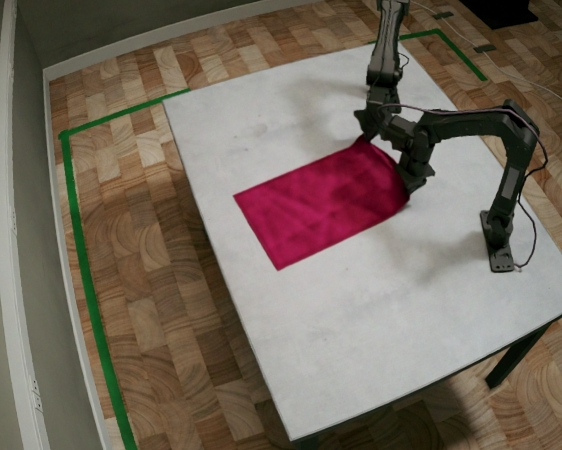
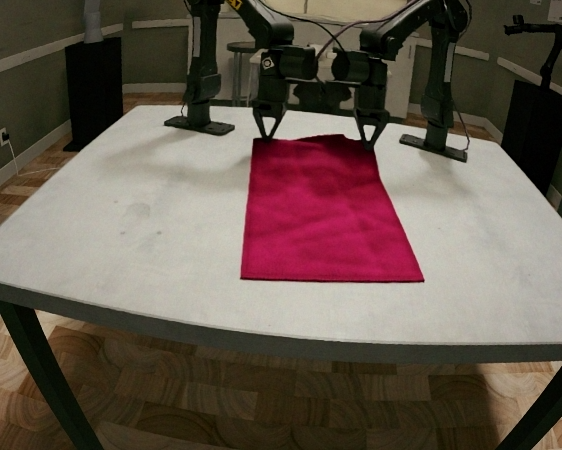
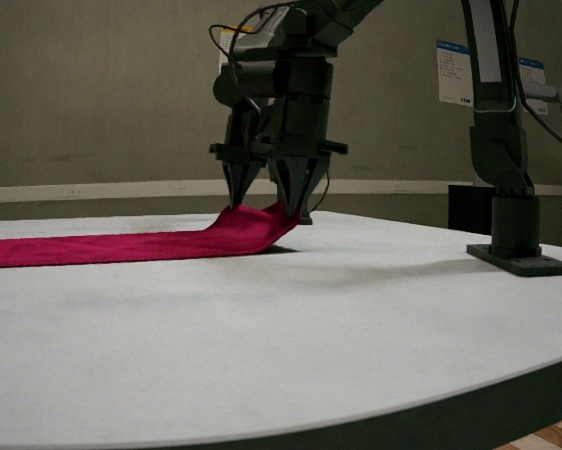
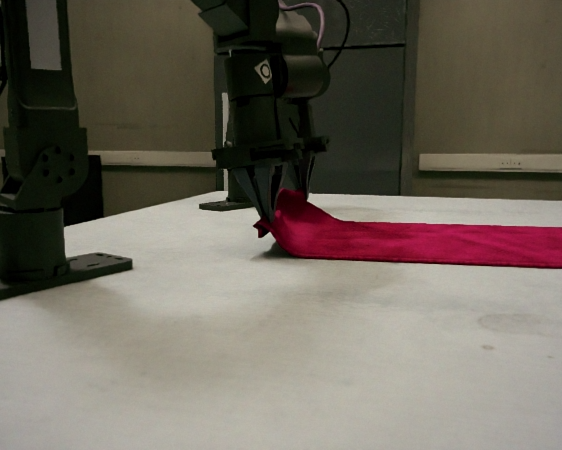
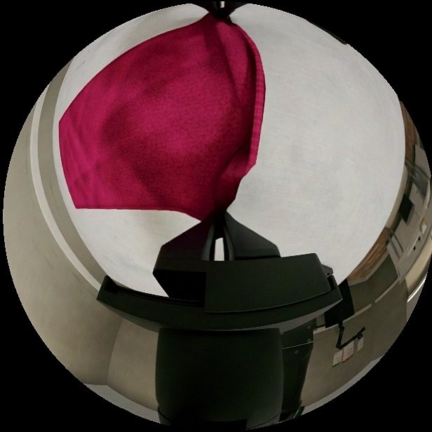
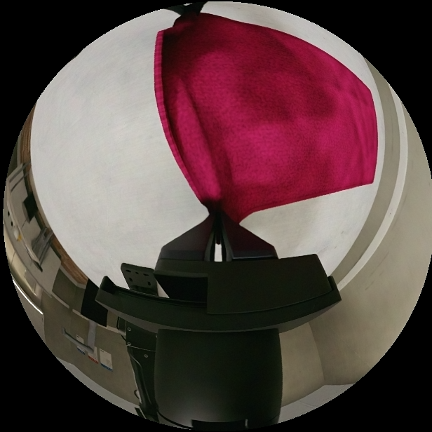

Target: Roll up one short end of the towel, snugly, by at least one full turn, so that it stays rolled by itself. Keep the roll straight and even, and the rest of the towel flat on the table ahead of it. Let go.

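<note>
The magenta towel (image 1: 315,205) (image 2: 325,215) (image 3: 150,247) (image 4: 425,242) (image 5: 160,115) (image 6: 280,115) lies mostly flat, and its short end on the arms' side is lifted a little off the table. My left gripper (image 1: 411,191) (image 2: 370,148) (image 3: 292,214) (image 5: 218,215) is shut on one corner area of that end. My right gripper (image 1: 368,140) (image 2: 267,139) (image 4: 270,220) (image 6: 217,216) is shut on the other corner area. The raised edge curves between the grippers, and a small crumpled flap sticks out past my right fingertips. No rolled turn shows.
The white table (image 1: 375,310) (image 2: 125,270) (image 3: 250,350) (image 4: 300,375) carries the towel and both arm bases. The left arm's base (image 1: 500,255) (image 2: 435,148) and the right arm's base (image 2: 200,125) stand on either side of the raised towel end.
</note>
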